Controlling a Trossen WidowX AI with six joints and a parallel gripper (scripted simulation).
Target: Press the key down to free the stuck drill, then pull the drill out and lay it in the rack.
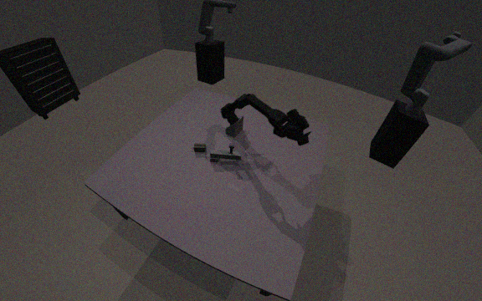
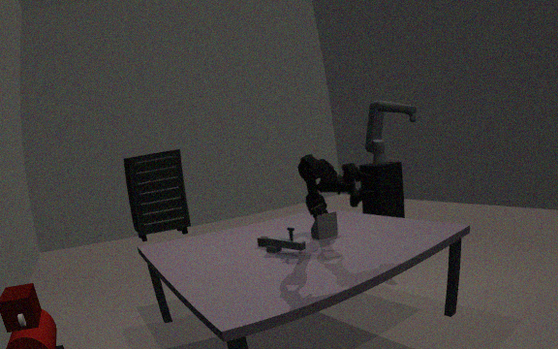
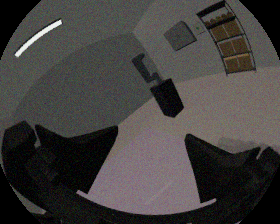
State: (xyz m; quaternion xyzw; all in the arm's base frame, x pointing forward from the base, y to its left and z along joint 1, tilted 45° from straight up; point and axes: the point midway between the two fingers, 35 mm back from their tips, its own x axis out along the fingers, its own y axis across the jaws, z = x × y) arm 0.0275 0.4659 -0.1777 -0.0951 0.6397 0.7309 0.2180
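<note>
My gripper tip is 230 mm short of the key, 340 mm to the left of it and 210 mm above it. Also, from my gripper tip: grey block: 250 mm ahead, 370 mm to the right, 250 mm below; then grey rack: 280 mm ahead, 550 mm to the right, 270 mm below; then yellow drill: 260 mm ahead, 390 mm to the right, 240 mm below.
</note>
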